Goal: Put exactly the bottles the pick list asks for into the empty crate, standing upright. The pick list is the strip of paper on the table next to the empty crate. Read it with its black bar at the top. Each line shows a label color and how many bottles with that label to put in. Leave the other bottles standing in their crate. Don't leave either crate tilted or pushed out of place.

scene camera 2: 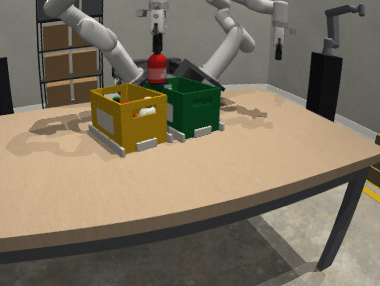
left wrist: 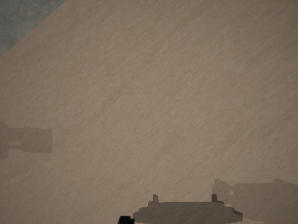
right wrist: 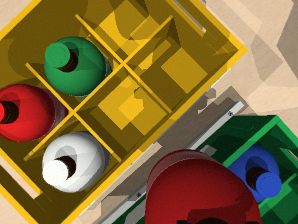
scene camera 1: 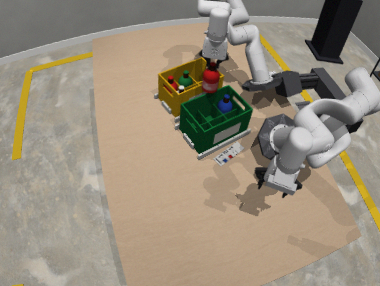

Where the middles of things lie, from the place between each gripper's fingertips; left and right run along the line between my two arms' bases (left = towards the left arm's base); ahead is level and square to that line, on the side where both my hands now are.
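With the green crate (scene camera 1: 215, 131) as the reference, my right gripper is 10 cm to the right of it, 3 cm past it and 25 cm above it. Measured from my right hand, the yellow crate (scene camera 2: 115, 120) is 12 cm to the right, 7 cm ahead and 25 cm below, while the green bottle (right wrist: 73, 65) is 16 cm to the right, 10 cm ahead and 25 cm below. The blue bottle (right wrist: 257, 167) is 2 cm to the left of my right hand, 8 cm behind it and 25 cm below it.
From my left hand, I find the green crate 11 cm ahead, 48 cm to the right and 22 cm below. The blue bottle is 5 cm ahead of my left hand, 56 cm to the right of it and 21 cm below it. Still counting from my left hand, the yellow crate is 21 cm ahead, 71 cm to the right and 22 cm below, and the green bottle is 23 cm ahead, 74 cm to the right and 21 cm below.
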